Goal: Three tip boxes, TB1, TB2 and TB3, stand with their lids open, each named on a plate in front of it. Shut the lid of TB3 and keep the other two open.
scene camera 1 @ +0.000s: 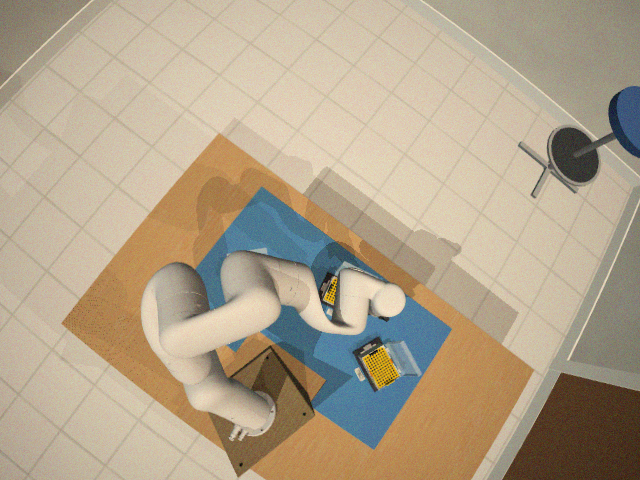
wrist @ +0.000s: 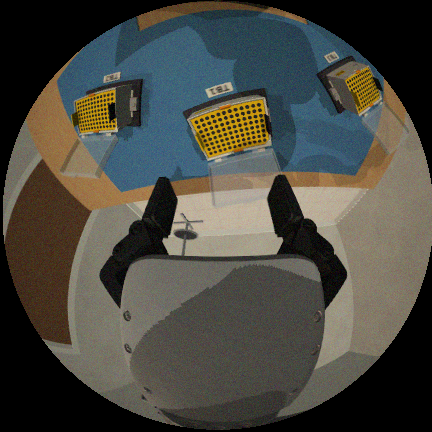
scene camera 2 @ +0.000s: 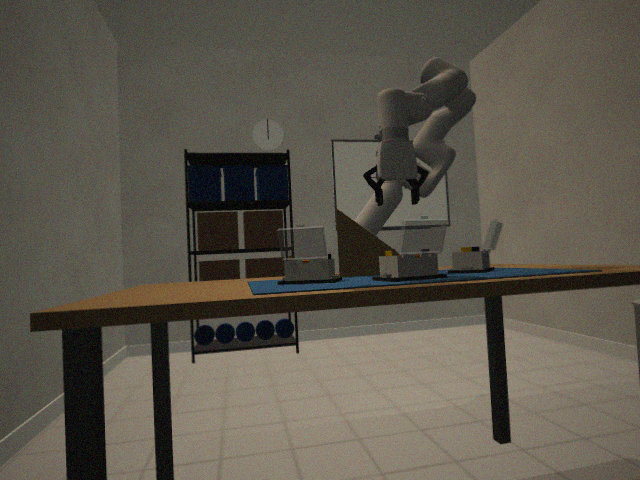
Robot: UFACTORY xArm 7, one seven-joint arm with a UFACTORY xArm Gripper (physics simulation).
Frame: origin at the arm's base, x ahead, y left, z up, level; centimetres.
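Seen in the pictures: gripper, fingertip midpoint: [wrist: 221, 185] [scene camera 2: 397, 204]; arm's base, link origin: [scene camera 1: 255, 413] [scene camera 2: 363, 230].
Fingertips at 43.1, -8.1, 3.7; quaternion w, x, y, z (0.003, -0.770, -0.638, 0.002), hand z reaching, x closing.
Observation:
Pixels of each thing's top centre, then the offset from my fingertips to it, as dx, dy, dz. "spot": a spot on its surface instead. Level surfaces: height alone.
- TB3, top centre: [scene camera 2: 466, 250] -12.3, +28.9, -12.6
- pale lid edge, surface spot: [scene camera 1: 254, 251] spot: -3.7, +33.4, -4.9
- blue mat, surface height: dz -19.2
- wooden table, surface height: dz -19.5
TB3 [wrist: 362, 90] [scene camera 2: 469, 259] stands at the right in the wrist view, its clear lid [wrist: 387, 126] [scene camera 2: 493, 235] open. In scene camera 1 the arm hides it except a pale lid edge [scene camera 1: 254, 251]. TB1 [wrist: 231, 129] [scene camera 2: 408, 265] [scene camera 1: 329, 290] is in the middle, its lid [wrist: 245, 175] [scene camera 2: 423, 236] open. TB2 [wrist: 96, 111] [scene camera 2: 309, 269] [scene camera 1: 379, 365] is at the left in the wrist view, its lid [wrist: 89, 156] [scene camera 2: 309, 241] [scene camera 1: 404, 359] open. My gripper [scene camera 2: 397, 201] [wrist: 221, 185] is open and empty, above and near TB1's lid, apart from it.
Name plates for TB3 [wrist: 331, 57], TB1 [wrist: 219, 90] and TB2 [wrist: 112, 77] lie in front of the boxes on the blue mat [scene camera 1: 356, 423]. The mat lies on the wooden table [scene camera 1: 496, 382]. My arm [scene camera 1: 219, 325] reaches over the mat from its base plate [scene camera 1: 279, 439].

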